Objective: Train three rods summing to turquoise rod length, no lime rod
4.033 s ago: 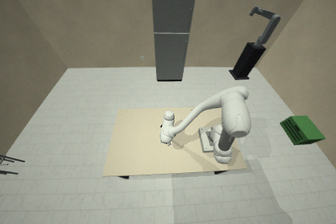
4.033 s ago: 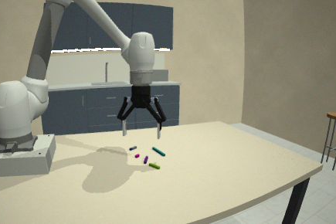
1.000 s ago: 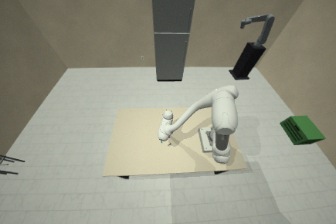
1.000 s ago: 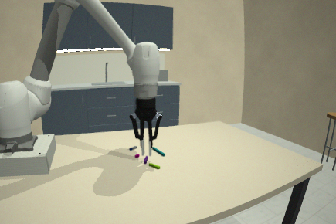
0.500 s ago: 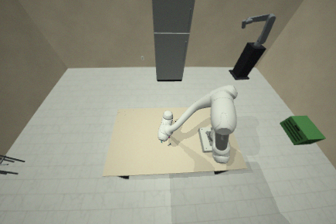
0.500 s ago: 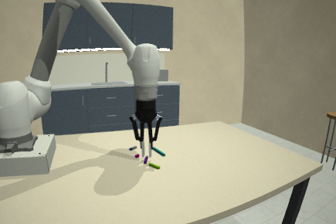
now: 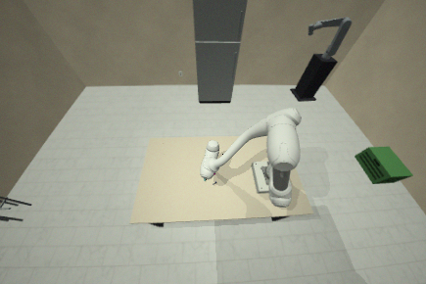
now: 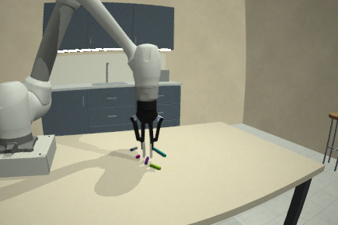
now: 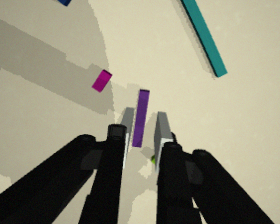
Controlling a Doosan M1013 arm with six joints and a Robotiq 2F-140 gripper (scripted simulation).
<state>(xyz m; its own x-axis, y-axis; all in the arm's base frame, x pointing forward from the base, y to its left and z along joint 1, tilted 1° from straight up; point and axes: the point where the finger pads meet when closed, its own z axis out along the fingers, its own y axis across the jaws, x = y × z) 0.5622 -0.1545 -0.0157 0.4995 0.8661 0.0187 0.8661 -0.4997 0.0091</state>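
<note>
The purple rod is 5 cm below my hand. The rest, counted from my hand: turquoise rod 8 cm ahead, 6 cm to the left, 5 cm below; then lime rod 7 cm to the right, 5 cm below; then magenta rod 5 cm to the left, 5 cm below, 2 cm behind.
</note>
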